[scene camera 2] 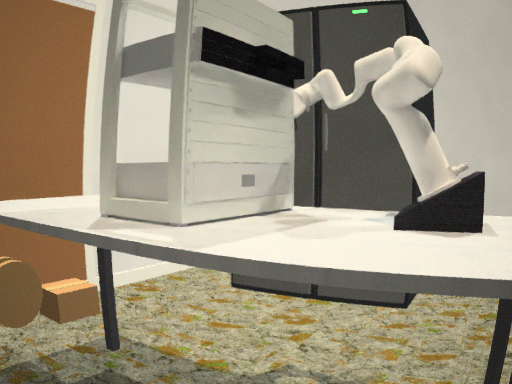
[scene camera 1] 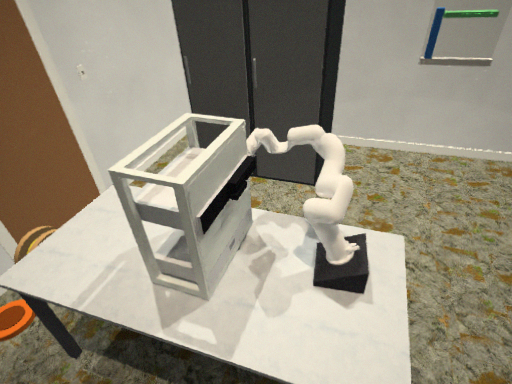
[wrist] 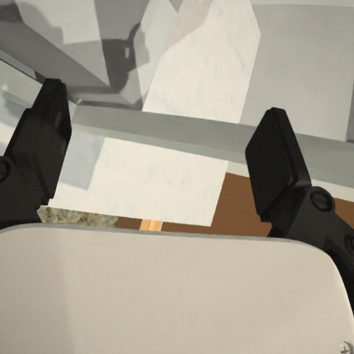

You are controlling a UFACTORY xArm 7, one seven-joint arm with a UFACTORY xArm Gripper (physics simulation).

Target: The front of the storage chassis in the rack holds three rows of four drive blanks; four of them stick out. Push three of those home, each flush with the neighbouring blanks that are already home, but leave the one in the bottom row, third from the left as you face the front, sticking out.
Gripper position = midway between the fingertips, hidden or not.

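A rack (scene camera 1: 204, 194) is visible, the same rack (scene camera 2: 231, 77) again, and the rack (wrist: 107, 62) also at the wrist. My gripper (wrist: 165, 116) is visible too.
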